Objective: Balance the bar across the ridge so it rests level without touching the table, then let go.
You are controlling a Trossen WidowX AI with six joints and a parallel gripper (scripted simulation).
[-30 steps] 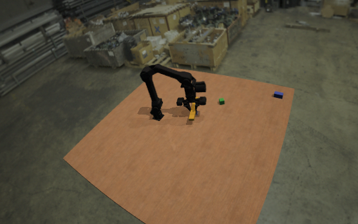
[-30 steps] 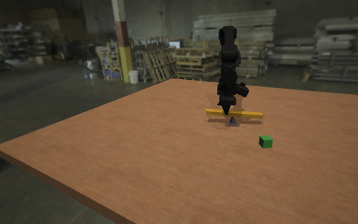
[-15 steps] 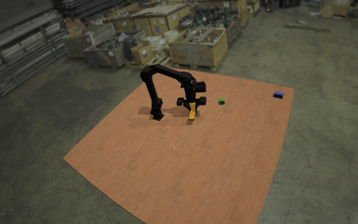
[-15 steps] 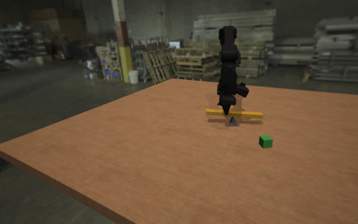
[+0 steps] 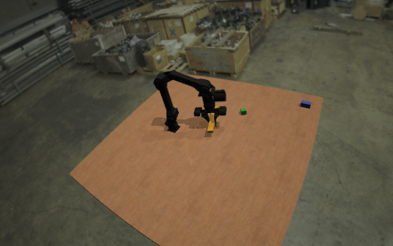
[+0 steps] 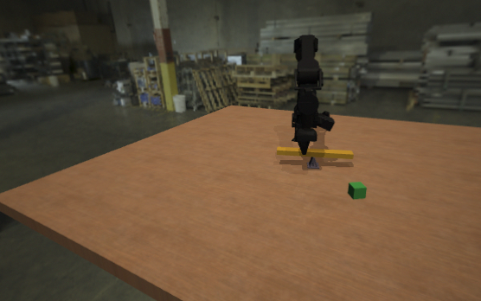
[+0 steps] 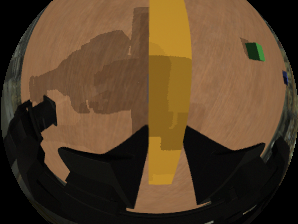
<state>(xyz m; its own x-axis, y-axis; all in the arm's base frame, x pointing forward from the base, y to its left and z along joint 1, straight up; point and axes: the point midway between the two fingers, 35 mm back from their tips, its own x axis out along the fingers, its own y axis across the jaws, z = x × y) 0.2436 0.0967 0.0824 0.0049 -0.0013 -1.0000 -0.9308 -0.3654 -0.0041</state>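
My gripper tip is 30 mm to the right of the yellow bar and 10 mm past it. Round my gripper tip: blue block 500 mm ahead, 400 mm to the left, 30 mm below; then green cube 190 mm to the left, 120 mm ahead, 30 mm below.
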